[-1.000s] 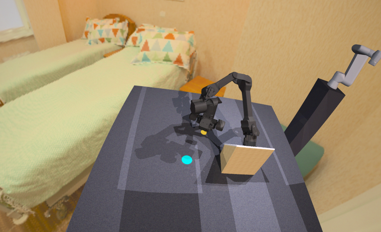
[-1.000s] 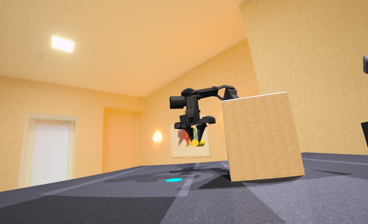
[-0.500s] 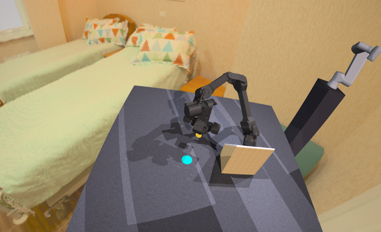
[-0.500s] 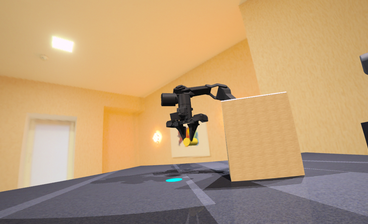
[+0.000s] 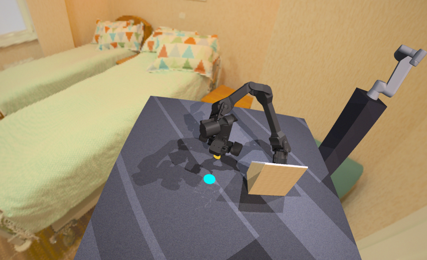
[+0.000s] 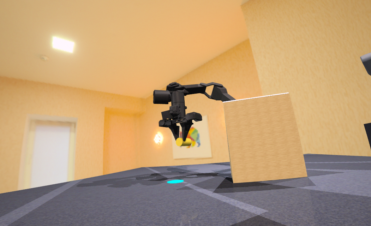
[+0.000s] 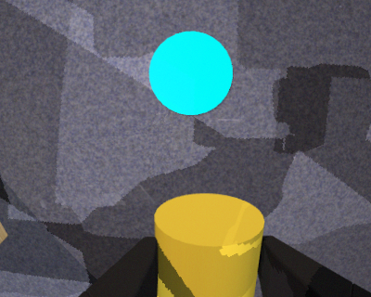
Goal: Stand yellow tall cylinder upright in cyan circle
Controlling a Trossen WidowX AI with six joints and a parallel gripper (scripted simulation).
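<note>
Right now the cyan circle is 1 cm ahead of my gripper tip, 5 cm to the left of it and 14 cm below it. Round my gripper tip: yellow cylinder: 1 cm behind, 2 cm to the right.
</note>
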